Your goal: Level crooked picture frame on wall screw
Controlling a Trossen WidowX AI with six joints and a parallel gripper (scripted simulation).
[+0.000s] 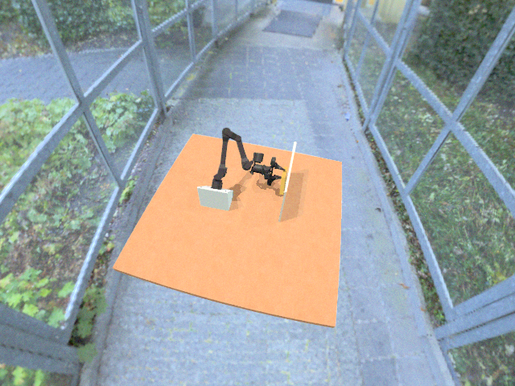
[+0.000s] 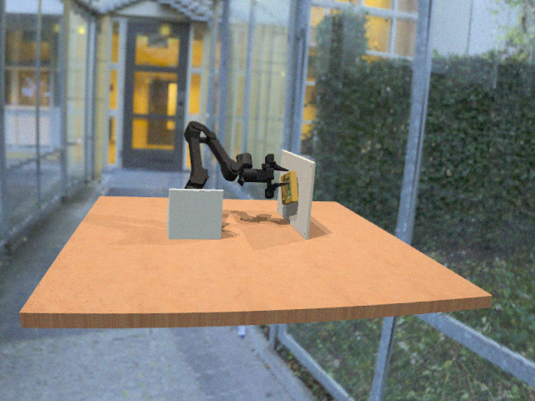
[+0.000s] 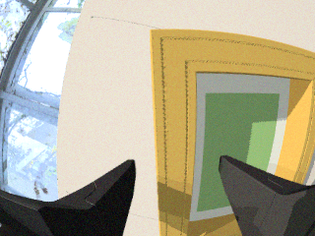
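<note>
The picture frame lies 50 mm below my gripper tip, 10 mm to the right of it and 10 mm ahead of it.
</note>
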